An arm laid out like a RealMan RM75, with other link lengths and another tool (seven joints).
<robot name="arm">
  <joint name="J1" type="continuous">
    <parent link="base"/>
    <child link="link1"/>
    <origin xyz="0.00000 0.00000 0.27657" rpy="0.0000 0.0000 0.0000"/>
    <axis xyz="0 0 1"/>
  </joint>
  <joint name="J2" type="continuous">
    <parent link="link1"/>
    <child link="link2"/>
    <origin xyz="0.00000 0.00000 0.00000" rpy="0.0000 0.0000 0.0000"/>
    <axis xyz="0 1 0"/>
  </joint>
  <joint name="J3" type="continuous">
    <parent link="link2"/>
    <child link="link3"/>
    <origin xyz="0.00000 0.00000 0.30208" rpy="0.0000 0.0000 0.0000"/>
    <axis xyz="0 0 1"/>
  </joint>
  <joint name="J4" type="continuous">
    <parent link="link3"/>
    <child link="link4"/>
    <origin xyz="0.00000 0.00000 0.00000" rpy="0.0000 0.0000 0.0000"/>
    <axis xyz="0 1 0"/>
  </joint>
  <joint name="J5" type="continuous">
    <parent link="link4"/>
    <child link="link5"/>
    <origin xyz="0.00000 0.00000 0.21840" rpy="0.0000 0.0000 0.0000"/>
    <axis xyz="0 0 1"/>
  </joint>
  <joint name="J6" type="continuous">
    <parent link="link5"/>
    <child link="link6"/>
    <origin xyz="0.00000 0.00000 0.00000" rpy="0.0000 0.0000 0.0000"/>
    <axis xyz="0 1 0"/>
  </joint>
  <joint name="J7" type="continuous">
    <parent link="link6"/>
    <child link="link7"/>
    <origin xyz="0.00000 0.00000 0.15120" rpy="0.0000 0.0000 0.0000"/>
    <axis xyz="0 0 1"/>
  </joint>
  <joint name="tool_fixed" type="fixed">
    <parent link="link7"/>
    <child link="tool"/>
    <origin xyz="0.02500 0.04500 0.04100" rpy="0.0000 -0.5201 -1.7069"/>
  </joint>
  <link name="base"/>
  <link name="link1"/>
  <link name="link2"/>
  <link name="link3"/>
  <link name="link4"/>
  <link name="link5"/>
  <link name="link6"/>
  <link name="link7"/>
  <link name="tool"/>
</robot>
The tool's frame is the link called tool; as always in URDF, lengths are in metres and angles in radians. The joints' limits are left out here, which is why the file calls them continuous.
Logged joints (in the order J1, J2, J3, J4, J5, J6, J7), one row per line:
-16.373, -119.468, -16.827, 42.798, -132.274, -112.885, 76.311
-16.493, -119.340, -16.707, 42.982, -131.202, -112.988, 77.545
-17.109, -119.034, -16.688, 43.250, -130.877, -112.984, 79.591
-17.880, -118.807, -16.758, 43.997, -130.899, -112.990, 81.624
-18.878, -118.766, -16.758, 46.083, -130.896, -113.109, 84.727
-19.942, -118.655, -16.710, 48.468, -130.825, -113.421, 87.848
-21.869, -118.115, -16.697, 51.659, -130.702, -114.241, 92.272
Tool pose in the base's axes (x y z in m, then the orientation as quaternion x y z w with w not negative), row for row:
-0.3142, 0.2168, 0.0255, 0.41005, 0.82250, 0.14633, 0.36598
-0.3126, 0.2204, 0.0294, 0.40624, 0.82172, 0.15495, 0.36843
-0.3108, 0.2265, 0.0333, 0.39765, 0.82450, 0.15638, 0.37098
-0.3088, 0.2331, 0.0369, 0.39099, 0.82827, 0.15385, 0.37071
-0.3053, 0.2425, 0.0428, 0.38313, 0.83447, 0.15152, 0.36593
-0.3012, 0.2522, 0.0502, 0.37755, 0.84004, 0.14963, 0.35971
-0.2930, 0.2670, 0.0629, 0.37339, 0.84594, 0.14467, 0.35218
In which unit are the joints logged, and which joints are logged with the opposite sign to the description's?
The joints are logged in degrees. Opposite sign: J3, J5, J6, J7.
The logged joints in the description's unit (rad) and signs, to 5 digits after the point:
-0.28576, -2.08511, 0.29369, 0.74697, 2.30862, 1.97021, -1.33188
-0.28786, -2.08288, 0.29159, 0.75018, 2.28991, 1.97201, -1.35342
-0.29861, -2.07754, 0.29126, 0.75485, 2.28423, 1.97194, -1.38913
-0.31206, -2.07357, 0.29248, 0.76789, 2.28462, 1.97205, -1.42461
-0.32948, -2.07286, 0.29248, 0.80430, 2.28457, 1.97412, -1.47877
-0.34805, -2.07092, 0.29164, 0.84593, 2.28333, 1.97957, -1.53324
-0.38169, -2.06150, 0.29142, 0.90162, 2.28118, 1.99388, -1.61045

